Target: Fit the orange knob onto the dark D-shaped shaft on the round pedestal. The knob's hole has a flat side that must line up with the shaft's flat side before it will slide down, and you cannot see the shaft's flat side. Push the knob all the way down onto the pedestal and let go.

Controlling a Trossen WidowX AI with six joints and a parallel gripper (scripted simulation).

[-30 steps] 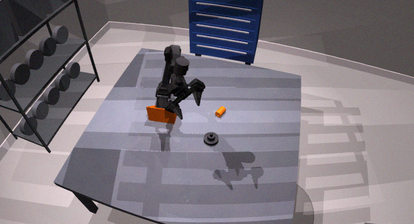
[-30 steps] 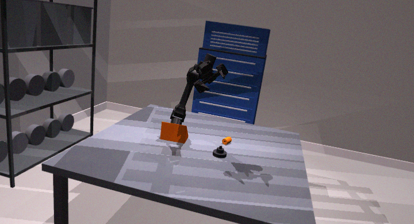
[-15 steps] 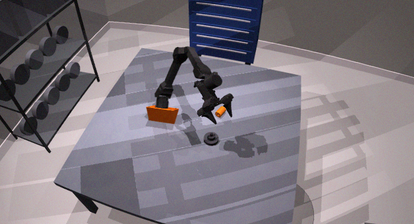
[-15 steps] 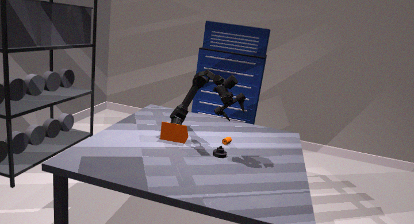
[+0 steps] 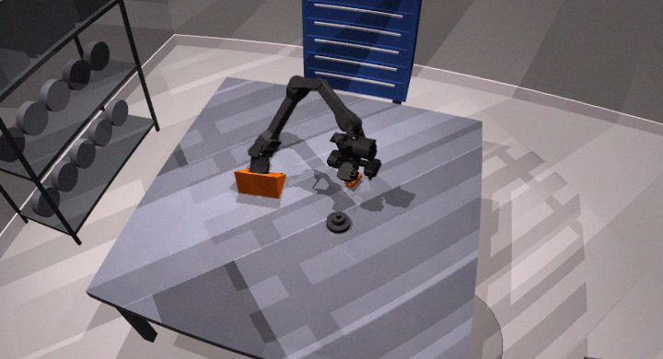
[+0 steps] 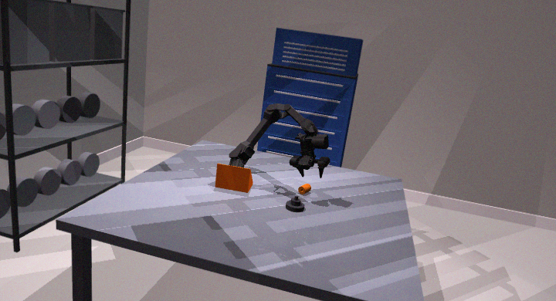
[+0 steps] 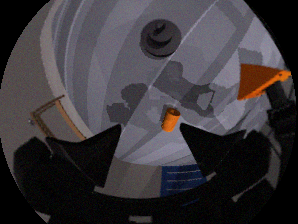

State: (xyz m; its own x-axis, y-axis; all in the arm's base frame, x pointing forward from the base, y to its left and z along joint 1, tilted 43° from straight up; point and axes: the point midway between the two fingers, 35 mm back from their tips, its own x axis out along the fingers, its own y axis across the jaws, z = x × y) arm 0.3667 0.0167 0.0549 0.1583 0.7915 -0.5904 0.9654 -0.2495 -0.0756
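Right now the orange knob is 30 mm behind my gripper tip, 60 mm to the left of it and 90 mm below it. Round my gripper tip: dark round pedestal: 40 mm behind, 150 mm to the right, 80 mm below.
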